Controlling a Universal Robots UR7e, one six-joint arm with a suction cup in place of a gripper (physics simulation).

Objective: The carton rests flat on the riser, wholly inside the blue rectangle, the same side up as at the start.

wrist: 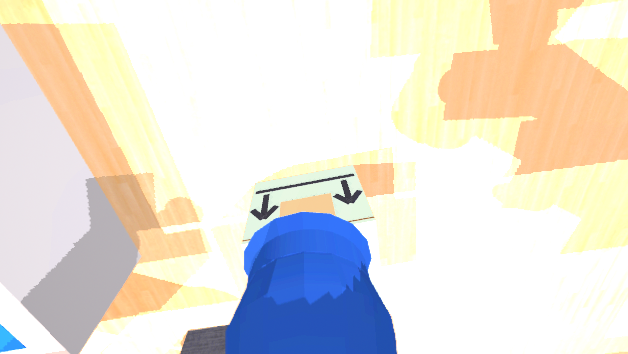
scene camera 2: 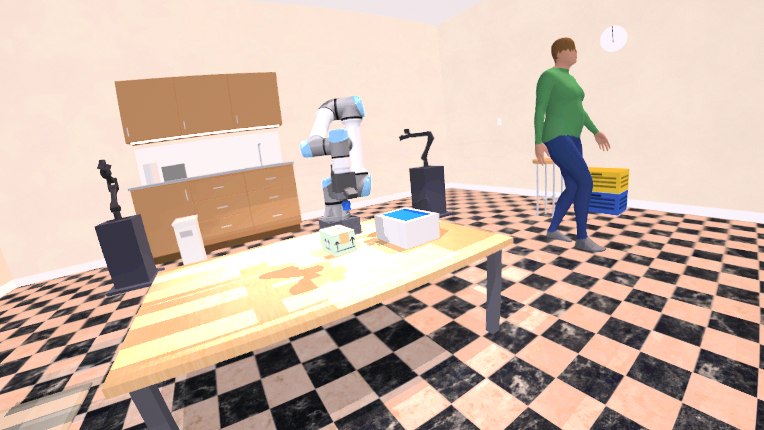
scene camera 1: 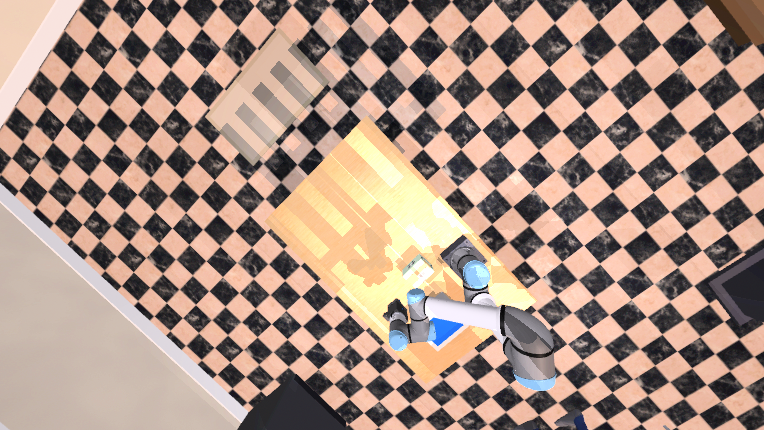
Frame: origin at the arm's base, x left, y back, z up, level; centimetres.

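Seen in the pictures: end effector, tool point: [wrist: 307, 264] [scene camera 2: 347, 209]; arm's base, origin of the base link: [scene camera 2: 337, 218] [scene camera 1: 463, 259].
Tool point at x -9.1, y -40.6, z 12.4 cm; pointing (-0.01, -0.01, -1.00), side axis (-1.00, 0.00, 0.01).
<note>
Pixels of each thing's top centre, then the offset from my tool point to it. Level surfaces: height alone.
- pale green carton, middle of its top: [wrist: 323, 295] [scene camera 2: 336, 229] [scene camera 1: 418, 274] dx -0.6, dy +16.1, dz -11.9 cm
- riser, middle of its top: [scene camera 2: 405, 214] [scene camera 1: 441, 327] dx +31.5, dy +6.2, dz -9.6 cm
- wooden table, its level: dz -21.6 cm
The pale green carton [scene camera 1: 419, 270] [scene camera 2: 330, 246] [wrist: 300, 192] stands upright on the table beside the riser, its side arrows pointing up and a tan tape strip on it. The riser [scene camera 2: 391, 230] [wrist: 35, 150] is a white box with the blue rectangle [scene camera 1: 446, 332] [scene camera 2: 407, 214] [wrist: 7, 340] on top; the arm covers part of it in scene camera 1. My gripper [scene camera 2: 346, 206] [wrist: 307, 227], a blue suction cup, is open and holds nothing. It hangs above the carton, with a gap between them in scene camera 2. In the wrist view the cup hides part of the carton.
The wooden table [scene camera 1: 320, 213] [scene camera 2: 213, 320] carries the carton, the riser and the arm's base [scene camera 1: 454, 251] [scene camera 2: 326, 223], which is close behind the carton. A person in green [scene camera 2: 561, 106] is on the floor at the right. Two dark pedestals [scene camera 2: 125, 251] [scene camera 2: 427, 186] with small arms stand behind.
</note>
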